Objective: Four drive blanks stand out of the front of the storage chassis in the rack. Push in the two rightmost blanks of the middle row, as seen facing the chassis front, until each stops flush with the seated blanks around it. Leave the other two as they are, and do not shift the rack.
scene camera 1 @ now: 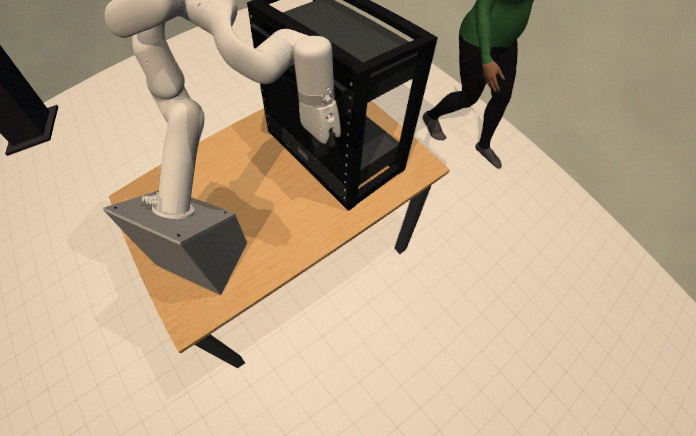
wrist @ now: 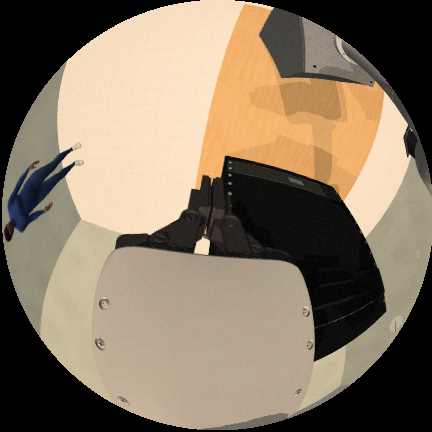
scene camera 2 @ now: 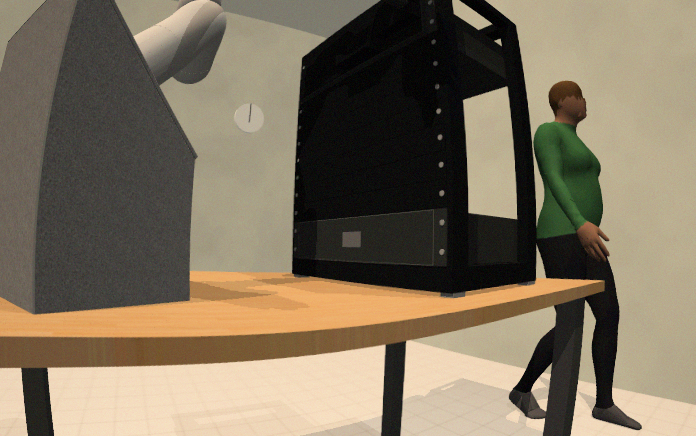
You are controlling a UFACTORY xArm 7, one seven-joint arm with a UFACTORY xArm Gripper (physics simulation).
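Pixels of known places: gripper, between the fingertips: (scene camera 1: pixel 321 154) (wrist: pixel 208 189) (scene camera 2: pixel 396 3); arm's base, origin of its link: (scene camera 1: pixel 173 210) (scene camera 2: pixel 96 94).
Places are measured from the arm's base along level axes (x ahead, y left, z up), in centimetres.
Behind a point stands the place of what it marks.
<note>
The rack (scene camera 1: pixel 355 154) @[x 54.7, y 0.2, z 2.4 cm] (scene camera 2: pixel 455 205) @[x 54.1, y -0.1, z -13.9 cm] is black and stands upright on the table. The front of the storage chassis (scene camera 2: pixel 359 154) @[x 44.8, y 20.9, z -2.1 cm] (wrist: pixel 300 225) @[x 46.4, y 16.5, z 3.8 cm] is almost black. The single drive blanks and their rows cannot be told apart in this light, so I cannot tell which stand out or are flush. My gripper (scene camera 1: pixel 328 148) @[x 42.6, y -6.8, z 14.8 cm] (wrist: pixel 208 189) @[x 42.6, y -6.8, z 14.8 cm] is shut and empty. It points down in front of the rack near its right front post, and in the wrist view its fingertips overlap the area beside that post's edge. Any contact cannot be made out. The gripper does not show in scene camera 2.
A grey panel with a pale label (scene camera 2: pixel 351 239) @[x 43.9, y 22.9, z -18.7 cm] (wrist: pixel 296 181) @[x 43.8, y 23.2, z -18.3 cm] sits low in the rack. The arm's grey pedestal (scene camera 1: pixel 210 251) @[x 7.7, y -12.5, z -6.5 cm] (scene camera 2: pixel 118 205) @[x 9.7, y -10.0, z -16.9 cm] stands on the wooden table (scene camera 1: pixel 287 241) @[x 30.1, y -5.0, z -27.9 cm] (scene camera 2: pixel 246 318) @[x 24.4, y -11.8, z -27.9 cm]. A person in green (scene camera 1: pixel 495 25) (scene camera 2: pixel 567 179) stands behind the rack; one in blue (wrist: pixel 30 195) shows at the left.
</note>
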